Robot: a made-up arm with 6 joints.
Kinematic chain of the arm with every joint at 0, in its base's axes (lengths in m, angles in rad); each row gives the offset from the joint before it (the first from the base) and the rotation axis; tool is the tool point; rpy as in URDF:
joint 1: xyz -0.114 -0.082 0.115 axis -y
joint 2: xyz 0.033 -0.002 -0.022 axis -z
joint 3: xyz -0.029 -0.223 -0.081 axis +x
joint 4: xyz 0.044 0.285 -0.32 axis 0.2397 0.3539 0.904
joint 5: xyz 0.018 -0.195 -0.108 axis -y
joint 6: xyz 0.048 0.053 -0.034 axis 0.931 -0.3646 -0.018
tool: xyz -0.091 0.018 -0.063 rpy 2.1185 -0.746 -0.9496
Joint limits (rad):
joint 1: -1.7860..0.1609
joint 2: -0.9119..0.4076
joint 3: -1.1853..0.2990
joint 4: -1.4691..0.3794
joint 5: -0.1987..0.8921
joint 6: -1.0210..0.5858
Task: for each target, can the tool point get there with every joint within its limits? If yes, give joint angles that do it. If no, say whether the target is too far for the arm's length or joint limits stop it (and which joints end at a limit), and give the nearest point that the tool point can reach.
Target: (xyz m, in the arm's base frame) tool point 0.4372 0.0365 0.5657
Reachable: no: joint limits stop it (at a limit: joint 1, joint 2, joint 3, joint 5, joint 6) | nearest point 0.4671 -0.4372 -0.1754 | short by 0.880 m
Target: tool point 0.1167 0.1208 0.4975
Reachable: no: joint limits stop it (at a limit: joint 1, joint 3, joint 4, joint 5, joint 6) | nearest point -0.5724 -0.0099 0.3503 | short by 0.717 m
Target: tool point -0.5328 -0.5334 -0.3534
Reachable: yes | joints -0.8532 -0.0088 -0.7237 0.1671 0.4372 0.0244
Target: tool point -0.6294 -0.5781 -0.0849
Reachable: yes | joints -1.3643 -0.1483 -0.7889 -0.2038 0.2905 -0.6975
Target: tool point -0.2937 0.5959 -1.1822
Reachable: no: too far | nearest point -0.2012 -0.0030 -0.5144 | short by 0.902 m
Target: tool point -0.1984 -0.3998 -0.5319
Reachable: yes | joints -0.0494 0.2821 -0.4854 0.2335 0.0943 -0.1110
